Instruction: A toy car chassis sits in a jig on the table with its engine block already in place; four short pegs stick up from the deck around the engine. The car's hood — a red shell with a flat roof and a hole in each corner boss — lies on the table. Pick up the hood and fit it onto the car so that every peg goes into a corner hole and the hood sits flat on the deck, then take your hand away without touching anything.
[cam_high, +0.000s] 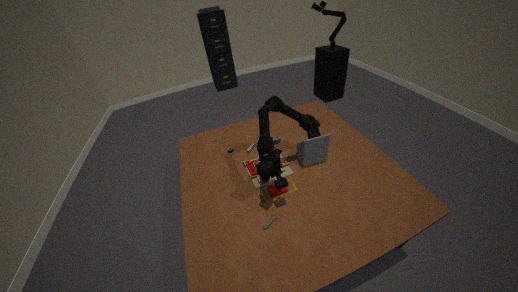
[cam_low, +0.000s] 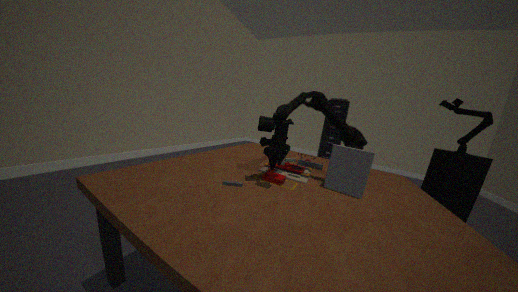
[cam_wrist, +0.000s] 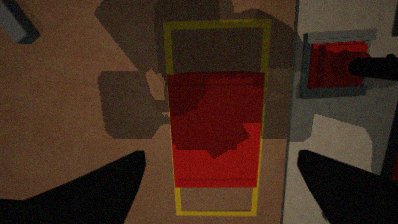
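Now: the red hood 5 cm below my gripper tip. Round my gripper tip: jig 1 cm behind, 19 cm to the right, 5 cm below.
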